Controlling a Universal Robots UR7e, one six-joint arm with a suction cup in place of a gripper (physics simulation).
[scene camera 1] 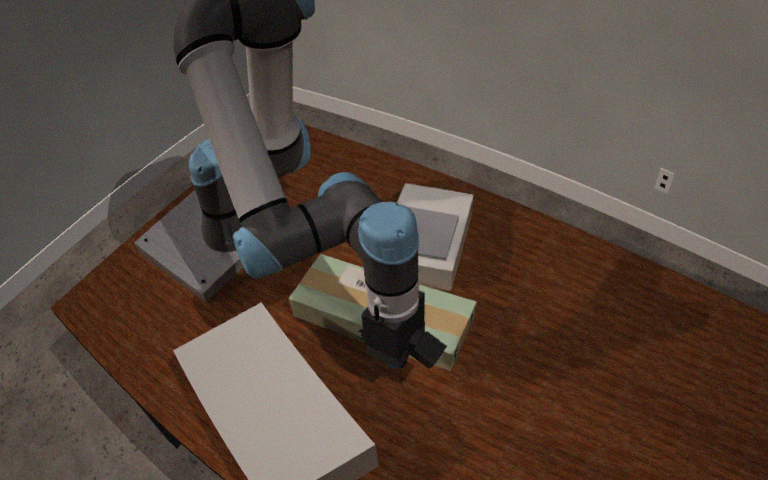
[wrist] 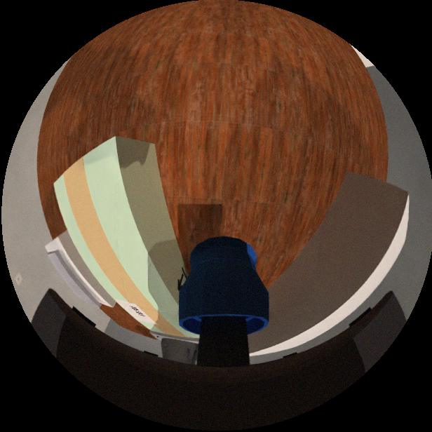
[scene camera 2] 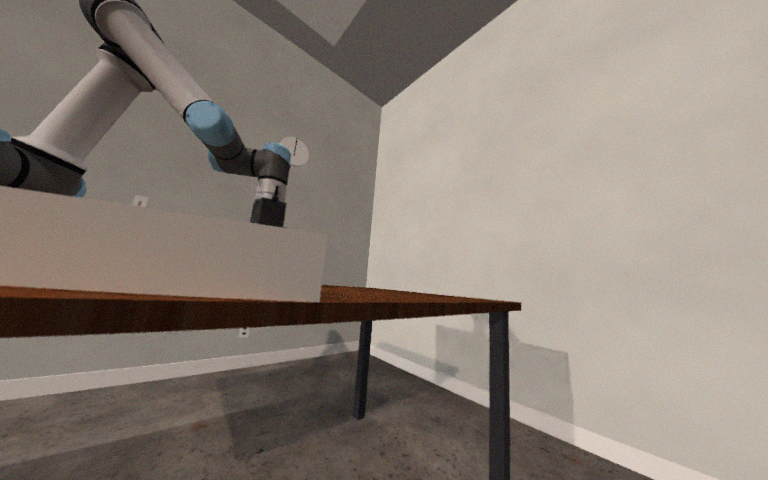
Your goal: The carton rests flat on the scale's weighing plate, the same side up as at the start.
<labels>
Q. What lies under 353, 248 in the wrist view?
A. A large white box.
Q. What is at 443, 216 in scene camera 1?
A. A white scale.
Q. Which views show the large white box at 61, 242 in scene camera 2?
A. Scene camera 1, the wrist view and scene camera 2: all of them.
</labels>
